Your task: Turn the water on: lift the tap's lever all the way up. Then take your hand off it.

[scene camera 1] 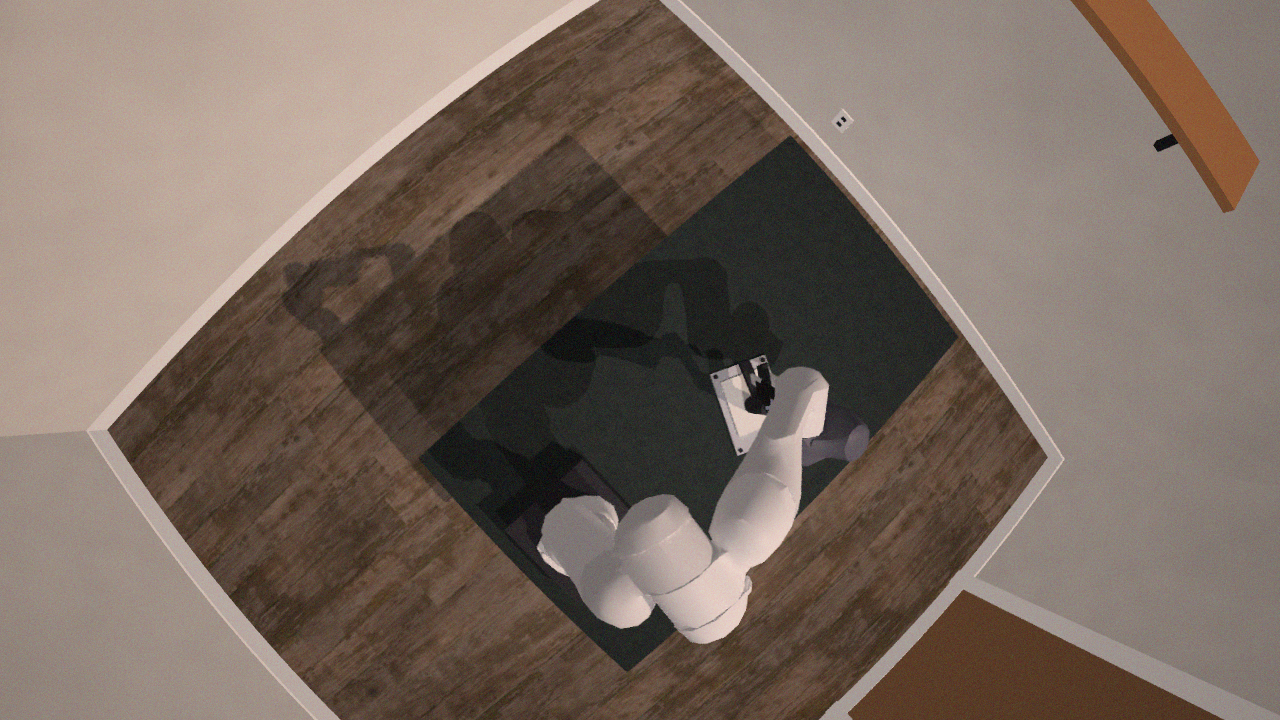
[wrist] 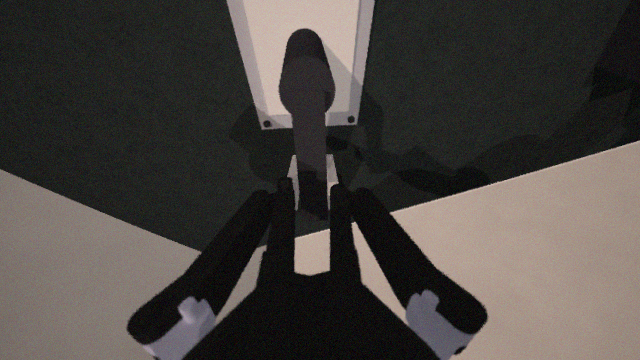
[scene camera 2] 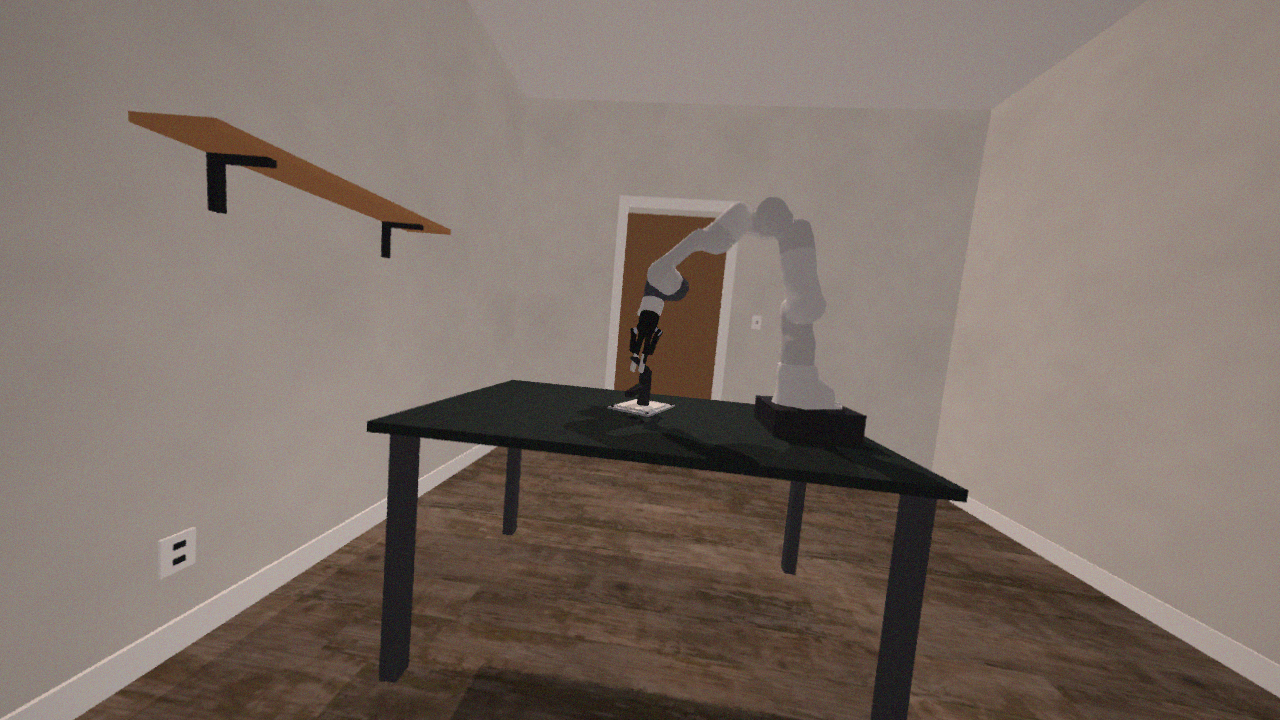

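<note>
You'd see a tap point(scene camera 1: 748, 412) here. There's the gripper point(scene camera 2: 636, 371) as well, and from the wrist you get the gripper point(wrist: 312, 165) again.
</note>
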